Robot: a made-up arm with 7 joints.
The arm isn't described. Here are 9 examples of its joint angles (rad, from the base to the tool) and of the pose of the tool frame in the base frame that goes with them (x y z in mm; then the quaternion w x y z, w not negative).
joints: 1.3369 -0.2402 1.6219 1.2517 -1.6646 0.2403 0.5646
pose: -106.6 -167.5 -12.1 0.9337 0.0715 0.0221 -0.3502
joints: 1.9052 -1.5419 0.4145 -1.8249 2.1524 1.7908 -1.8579
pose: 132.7 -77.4 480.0 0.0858 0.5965 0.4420 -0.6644
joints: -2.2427 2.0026 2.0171 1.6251 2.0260 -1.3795 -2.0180
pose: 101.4 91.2 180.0 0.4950 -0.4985 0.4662 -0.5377
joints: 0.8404 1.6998 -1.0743 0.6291 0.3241 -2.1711 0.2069
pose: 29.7 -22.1 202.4 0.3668 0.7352 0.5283 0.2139
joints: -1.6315 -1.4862 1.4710 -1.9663 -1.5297 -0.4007 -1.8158
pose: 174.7 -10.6 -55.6 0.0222 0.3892 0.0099 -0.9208
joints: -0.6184 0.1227 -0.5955 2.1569 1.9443 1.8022 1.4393
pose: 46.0 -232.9 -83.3 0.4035 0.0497 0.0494 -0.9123
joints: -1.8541 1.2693 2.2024 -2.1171 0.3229 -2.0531 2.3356
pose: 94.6 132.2 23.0 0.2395 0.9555 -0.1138 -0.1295
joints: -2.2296 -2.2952 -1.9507 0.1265 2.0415 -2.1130 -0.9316
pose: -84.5 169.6 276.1 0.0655 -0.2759 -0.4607 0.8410
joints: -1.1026 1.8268 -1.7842 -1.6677 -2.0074 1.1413 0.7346
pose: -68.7 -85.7 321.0 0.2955 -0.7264 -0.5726 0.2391
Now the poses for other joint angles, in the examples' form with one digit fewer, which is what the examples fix.
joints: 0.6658 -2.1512 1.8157 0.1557 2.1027 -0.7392 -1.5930
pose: 111 64 31 0.187 0.524 -0.136 0.819
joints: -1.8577 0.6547 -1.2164 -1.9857 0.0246 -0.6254 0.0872
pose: 430 -87 -135 0.065 -0.446 0.660 0.601
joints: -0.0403 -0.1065 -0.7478 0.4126 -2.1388 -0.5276 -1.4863
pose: 244 -126 -65 0.541 -0.034 0.184 -0.820
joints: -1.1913 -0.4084 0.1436 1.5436 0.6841 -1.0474 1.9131
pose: 131 -113 -115 0.796 -0.579 0.159 -0.078
